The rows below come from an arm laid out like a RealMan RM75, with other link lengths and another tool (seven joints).
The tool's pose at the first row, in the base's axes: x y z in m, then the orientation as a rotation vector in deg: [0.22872 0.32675 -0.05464 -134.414 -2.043 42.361]
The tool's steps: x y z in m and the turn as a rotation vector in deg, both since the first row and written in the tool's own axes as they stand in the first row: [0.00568 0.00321 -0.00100 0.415 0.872 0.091]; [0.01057 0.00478 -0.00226 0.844 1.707 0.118]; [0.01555 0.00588 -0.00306 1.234 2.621 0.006]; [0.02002 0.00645 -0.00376 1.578 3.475 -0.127]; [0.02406 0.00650 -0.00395 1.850 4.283 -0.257]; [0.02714 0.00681 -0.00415 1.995 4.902 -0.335]
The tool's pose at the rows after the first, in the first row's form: [0.23348 0.32488 -0.05882 -134.348 -1.400 41.321]; [0.23797 0.32396 -0.06144 -134.237 -0.845 40.292]; [0.24239 0.32370 -0.06411 -134.158 -0.434 39.111]; [0.24641 0.32380 -0.06626 -134.092 -0.091 37.996]; [0.24989 0.32451 -0.06819 -134.073 0.207 36.948]; [0.25252 0.32481 -0.06980 -134.119 0.438 36.164]
